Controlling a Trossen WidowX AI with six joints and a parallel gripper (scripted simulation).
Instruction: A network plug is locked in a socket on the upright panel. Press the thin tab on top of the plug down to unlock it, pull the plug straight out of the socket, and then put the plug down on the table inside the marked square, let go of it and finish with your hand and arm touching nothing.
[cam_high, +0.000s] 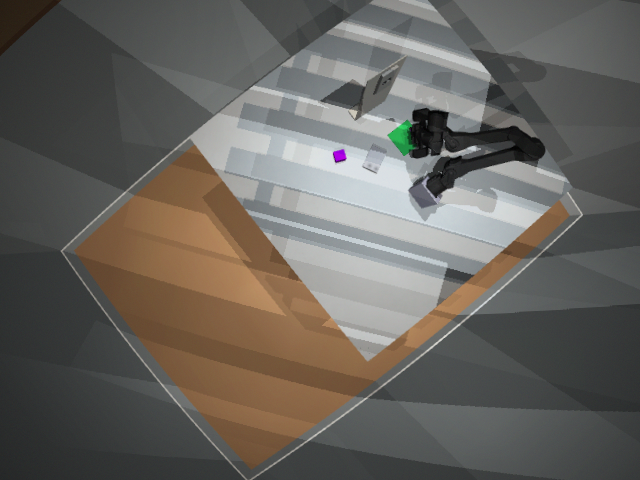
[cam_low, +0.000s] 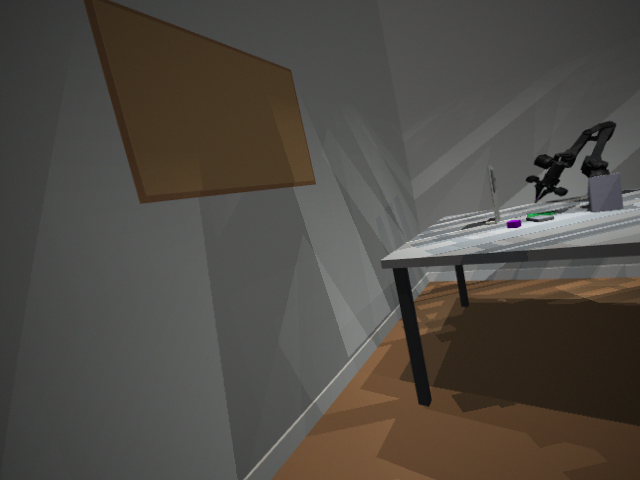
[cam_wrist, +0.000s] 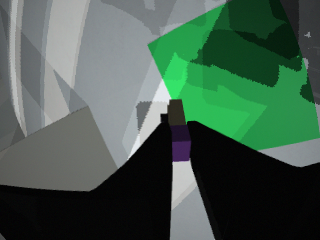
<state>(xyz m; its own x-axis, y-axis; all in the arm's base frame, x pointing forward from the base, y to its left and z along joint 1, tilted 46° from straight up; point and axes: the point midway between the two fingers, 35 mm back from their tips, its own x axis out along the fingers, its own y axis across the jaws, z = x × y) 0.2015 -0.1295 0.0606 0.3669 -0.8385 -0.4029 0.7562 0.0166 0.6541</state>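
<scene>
My gripper tip is 1 cm past the green marked square and 8 cm above it. Round my gripper tip: flat grey plate: 3 cm ahead, 18 cm to the left, 7 cm below; upright panel: 20 cm ahead, 2 cm to the left, 6 cm above; network plug: right at my gripper tip.
</scene>
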